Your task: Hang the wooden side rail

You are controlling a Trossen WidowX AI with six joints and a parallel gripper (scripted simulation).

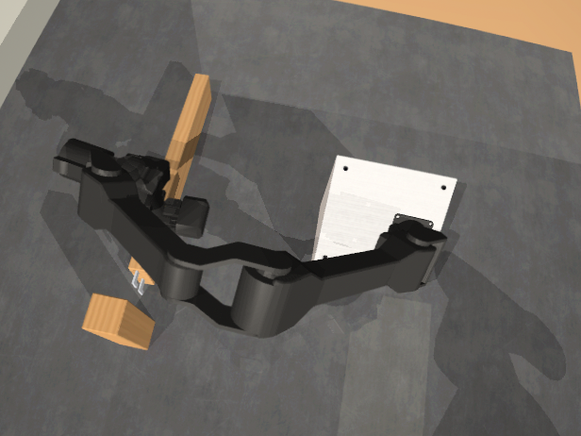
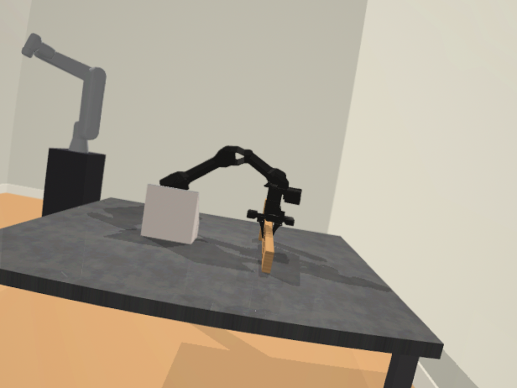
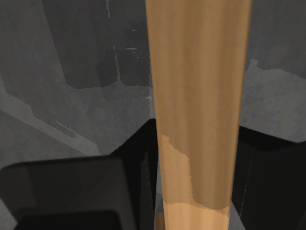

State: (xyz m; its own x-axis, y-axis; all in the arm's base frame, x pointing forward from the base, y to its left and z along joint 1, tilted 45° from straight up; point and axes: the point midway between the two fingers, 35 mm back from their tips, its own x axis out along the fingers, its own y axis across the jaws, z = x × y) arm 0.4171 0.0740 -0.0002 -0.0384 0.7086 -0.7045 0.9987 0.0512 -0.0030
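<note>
Now: gripper tip 10 mm past the headboard post, 180 mm to the right of it and 40 mm below it.
</note>
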